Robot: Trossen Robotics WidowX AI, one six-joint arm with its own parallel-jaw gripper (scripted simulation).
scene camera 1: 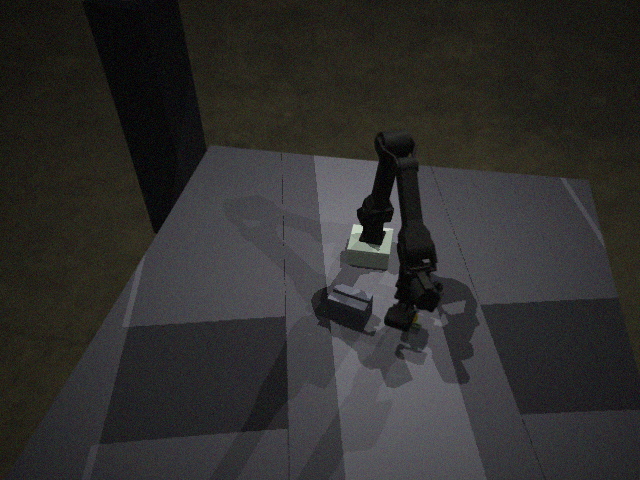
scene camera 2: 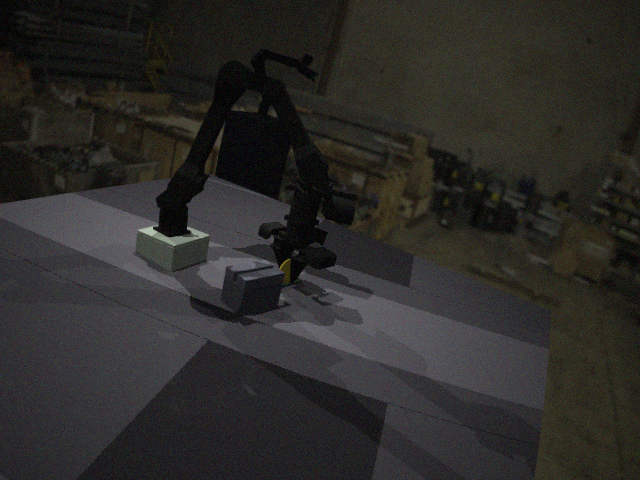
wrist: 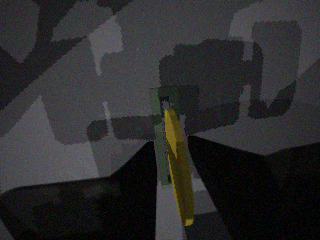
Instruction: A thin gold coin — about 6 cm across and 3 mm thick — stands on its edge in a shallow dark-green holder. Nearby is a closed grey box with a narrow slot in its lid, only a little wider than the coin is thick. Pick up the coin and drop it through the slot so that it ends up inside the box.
Labels:
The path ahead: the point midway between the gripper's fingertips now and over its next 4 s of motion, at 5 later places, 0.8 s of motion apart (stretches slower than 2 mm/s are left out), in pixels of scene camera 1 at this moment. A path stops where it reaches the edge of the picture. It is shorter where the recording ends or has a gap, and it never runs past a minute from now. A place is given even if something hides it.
My gripper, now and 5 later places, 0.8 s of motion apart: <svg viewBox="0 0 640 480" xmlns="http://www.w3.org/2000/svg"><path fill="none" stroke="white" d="M405 320L404 315L407 300L397 294L371 292L352 288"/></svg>

